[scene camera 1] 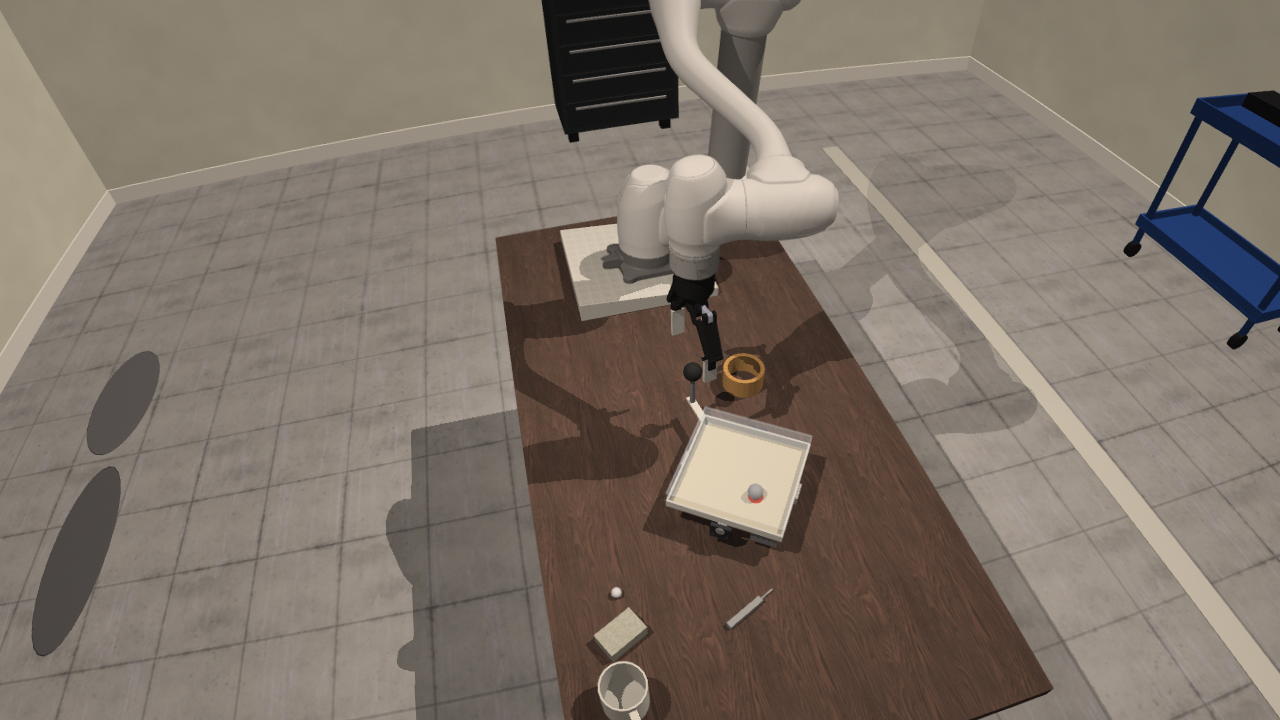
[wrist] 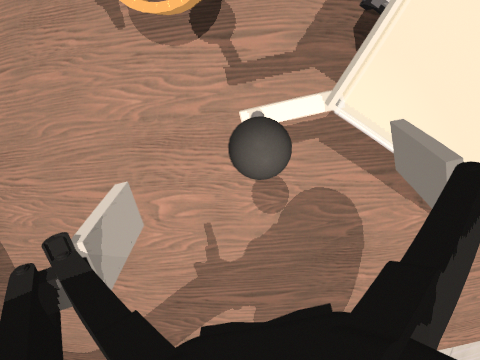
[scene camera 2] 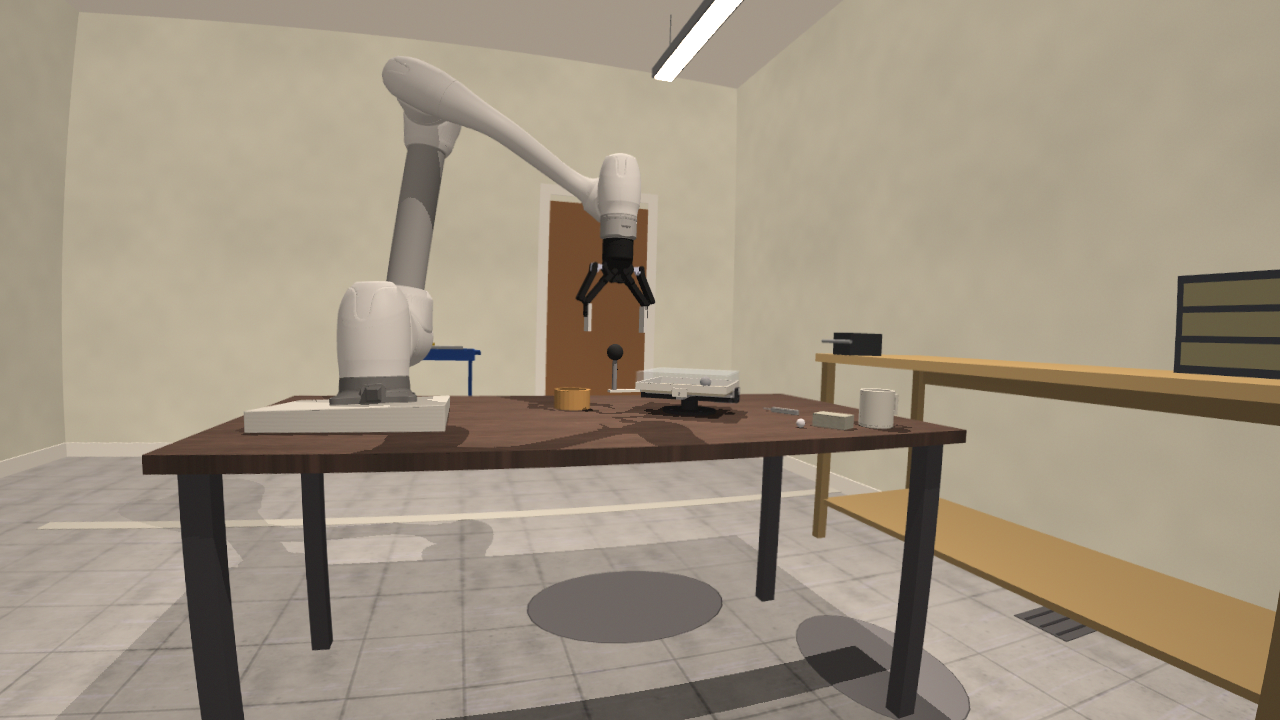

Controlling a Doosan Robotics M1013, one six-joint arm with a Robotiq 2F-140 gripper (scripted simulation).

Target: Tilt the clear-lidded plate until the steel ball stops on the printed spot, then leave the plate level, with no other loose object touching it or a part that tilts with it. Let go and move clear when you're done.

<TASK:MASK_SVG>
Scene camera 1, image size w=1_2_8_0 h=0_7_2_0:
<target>gripper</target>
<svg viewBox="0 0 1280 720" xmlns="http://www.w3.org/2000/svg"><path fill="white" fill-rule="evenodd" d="M674 274L673 282L667 295L667 302L671 303L671 334L674 336L684 332L684 307L686 306L692 323L696 325L704 352L704 357L701 358L703 361L703 382L717 379L717 363L723 360L717 326L717 314L715 310L711 312L708 310L709 304L707 302L707 299L714 291L715 274L703 280L686 280Z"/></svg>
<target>block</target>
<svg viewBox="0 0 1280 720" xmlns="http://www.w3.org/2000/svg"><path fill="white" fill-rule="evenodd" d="M629 607L594 635L595 642L612 662L616 661L648 634L647 626Z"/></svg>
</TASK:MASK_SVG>
